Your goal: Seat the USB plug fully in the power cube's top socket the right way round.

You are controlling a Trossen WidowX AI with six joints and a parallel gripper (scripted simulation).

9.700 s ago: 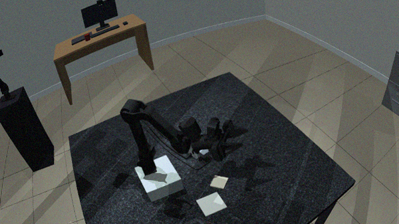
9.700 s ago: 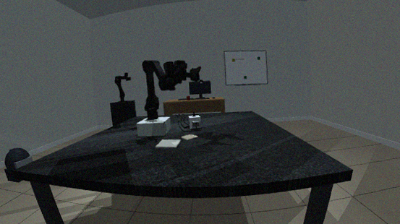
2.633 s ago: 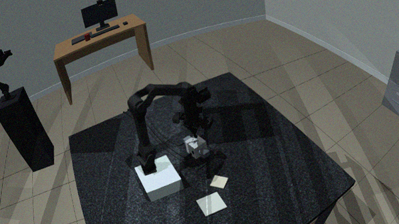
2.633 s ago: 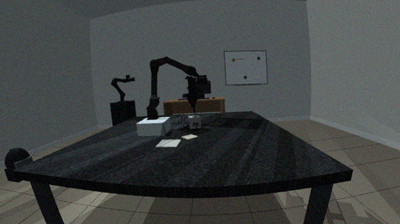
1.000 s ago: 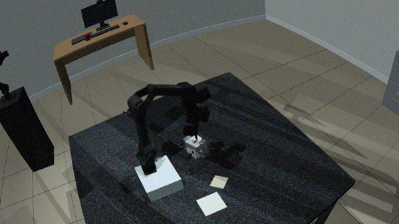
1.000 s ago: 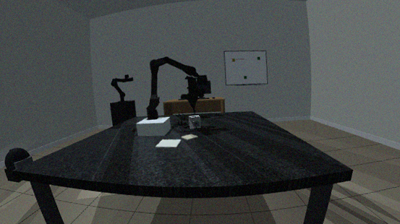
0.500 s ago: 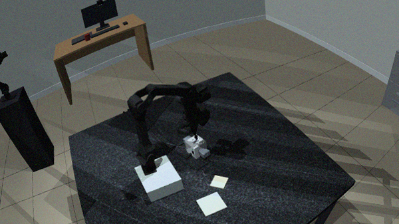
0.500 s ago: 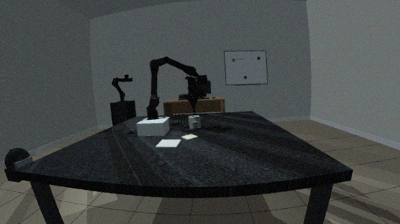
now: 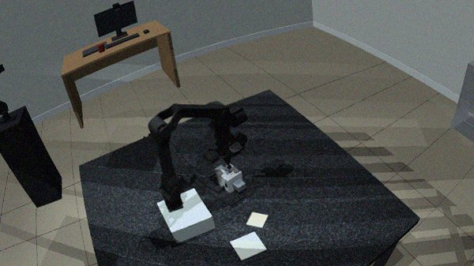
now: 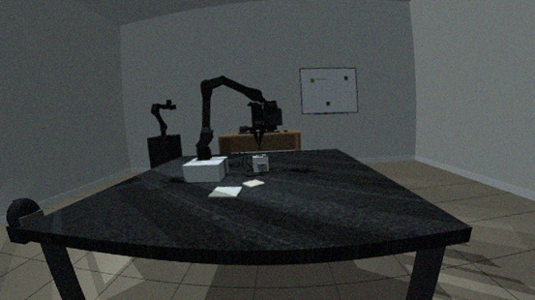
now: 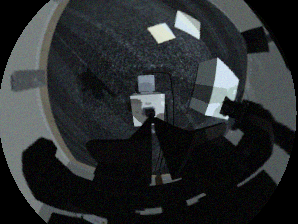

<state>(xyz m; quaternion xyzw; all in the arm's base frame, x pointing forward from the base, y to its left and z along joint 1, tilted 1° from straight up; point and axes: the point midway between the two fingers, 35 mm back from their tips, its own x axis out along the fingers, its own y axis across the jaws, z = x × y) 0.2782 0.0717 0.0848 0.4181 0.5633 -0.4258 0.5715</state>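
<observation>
Right now my gripper tip is 20 mm above the dark USB plug. From my gripper tip the other things lie so: yellowish note: 240 mm to the right, 130 mm below.
</observation>
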